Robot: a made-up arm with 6 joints. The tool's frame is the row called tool. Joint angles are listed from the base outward.
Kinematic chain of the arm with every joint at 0, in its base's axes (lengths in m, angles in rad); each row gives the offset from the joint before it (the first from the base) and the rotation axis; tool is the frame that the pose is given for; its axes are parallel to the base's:
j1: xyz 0 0 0.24 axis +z
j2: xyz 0 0.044 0 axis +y
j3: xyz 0 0 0.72 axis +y
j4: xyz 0 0 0.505 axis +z
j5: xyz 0 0 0 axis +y
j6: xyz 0 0 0.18 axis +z
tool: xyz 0 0 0
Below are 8 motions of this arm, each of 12 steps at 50 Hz.
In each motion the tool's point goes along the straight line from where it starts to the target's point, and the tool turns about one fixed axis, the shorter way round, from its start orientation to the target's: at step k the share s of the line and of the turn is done. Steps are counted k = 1, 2, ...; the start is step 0. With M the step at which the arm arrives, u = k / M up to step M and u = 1 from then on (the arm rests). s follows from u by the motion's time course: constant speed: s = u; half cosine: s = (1 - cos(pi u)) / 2; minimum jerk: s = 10 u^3 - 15 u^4 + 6 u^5.
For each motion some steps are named. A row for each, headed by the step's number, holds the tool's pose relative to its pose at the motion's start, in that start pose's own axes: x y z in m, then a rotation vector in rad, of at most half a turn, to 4 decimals.
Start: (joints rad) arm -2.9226 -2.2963 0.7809 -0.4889 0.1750 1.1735
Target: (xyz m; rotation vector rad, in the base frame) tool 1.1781 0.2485 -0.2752 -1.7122 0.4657 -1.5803
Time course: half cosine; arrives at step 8
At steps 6, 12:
6: -0.0744 0.0407 -0.0291 -0.1126 -0.0929 0.1136
12: -0.0872 0.0477 -0.0341 -0.1320 -0.1088 0.1331

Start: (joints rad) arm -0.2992 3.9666 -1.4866 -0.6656 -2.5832 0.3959
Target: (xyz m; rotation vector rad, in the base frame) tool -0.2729 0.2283 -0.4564 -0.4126 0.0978 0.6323
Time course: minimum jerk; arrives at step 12
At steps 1, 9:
1: -0.0001 0.0003 0.0002 0.0000 0.0003 0.0000
9: -0.0189 0.0611 0.0431 0.0017 0.0563 0.0033

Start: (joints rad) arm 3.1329 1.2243 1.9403 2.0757 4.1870 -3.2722
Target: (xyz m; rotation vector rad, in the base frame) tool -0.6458 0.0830 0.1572 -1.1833 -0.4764 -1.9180
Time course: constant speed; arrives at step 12
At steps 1, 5, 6, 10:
1: 0.0082 -0.0022 0.0009 -0.0140 -0.0025 0.0137
5: 0.0410 -0.0108 0.0043 -0.0702 -0.0126 0.0685
6: 0.0492 -0.0129 0.0052 -0.0842 -0.0151 0.0822
10: 0.0821 -0.0215 0.0087 -0.1404 -0.0251 0.1370

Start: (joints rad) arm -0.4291 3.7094 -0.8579 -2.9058 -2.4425 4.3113
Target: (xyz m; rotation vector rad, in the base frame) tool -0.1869 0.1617 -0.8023 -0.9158 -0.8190 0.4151
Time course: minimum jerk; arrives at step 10
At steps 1, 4, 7, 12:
1: 0.0004 -0.0002 -0.0013 -0.0018 -0.0010 -0.0001
4: 0.0133 -0.0077 -0.0488 -0.0650 -0.0368 -0.0022
7: 0.0351 -0.0203 -0.1287 -0.1713 -0.0970 -0.0057
12: 0.0419 -0.0243 -0.1538 -0.2047 -0.1159 -0.0068

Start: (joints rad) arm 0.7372 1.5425 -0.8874 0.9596 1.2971 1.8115
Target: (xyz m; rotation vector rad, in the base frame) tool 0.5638 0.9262 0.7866 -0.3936 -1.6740 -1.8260
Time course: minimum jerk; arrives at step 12
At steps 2, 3, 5, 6, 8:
2: 0.0075 0.0002 0.0007 -0.0049 0.0092 -0.0039
3: 0.0220 0.0005 0.0020 -0.0142 0.0270 -0.0115
5: 0.0737 0.0018 0.0067 -0.0476 0.0903 -0.0385
6: 0.1063 0.0025 0.0097 -0.0687 0.1303 -0.0556
8: 0.1680 0.0040 0.0153 -0.1085 0.2059 -0.0878

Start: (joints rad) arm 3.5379 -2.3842 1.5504 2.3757 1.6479 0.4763
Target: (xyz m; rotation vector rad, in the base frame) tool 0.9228 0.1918 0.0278 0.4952 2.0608 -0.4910
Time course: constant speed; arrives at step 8
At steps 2, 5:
2: -0.0139 -0.0087 -0.0114 0.0095 -0.0269 0.0121
5: -0.0347 -0.0218 -0.0286 0.0237 -0.0673 0.0302

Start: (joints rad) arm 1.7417 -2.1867 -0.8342 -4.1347 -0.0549 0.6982
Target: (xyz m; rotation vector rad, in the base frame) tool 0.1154 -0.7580 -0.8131 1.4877 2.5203 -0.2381
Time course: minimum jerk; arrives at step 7
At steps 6, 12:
6: -0.0962 -0.0069 -0.0262 0.0266 -0.1000 -0.0368
12: -0.0985 -0.0071 -0.0268 0.0272 -0.1023 -0.0377

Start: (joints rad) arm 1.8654 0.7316 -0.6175 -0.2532 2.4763 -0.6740
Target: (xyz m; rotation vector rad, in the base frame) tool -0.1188 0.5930 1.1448 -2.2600 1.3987 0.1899
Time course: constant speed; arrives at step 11
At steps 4, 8, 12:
4: 0.0173 -0.0233 -0.0071 0.0223 0.0480 0.0824
8: 0.0346 -0.0465 -0.0141 0.0445 0.0961 0.1649
12: 0.0475 -0.0640 -0.0194 0.0612 0.1321 0.2267

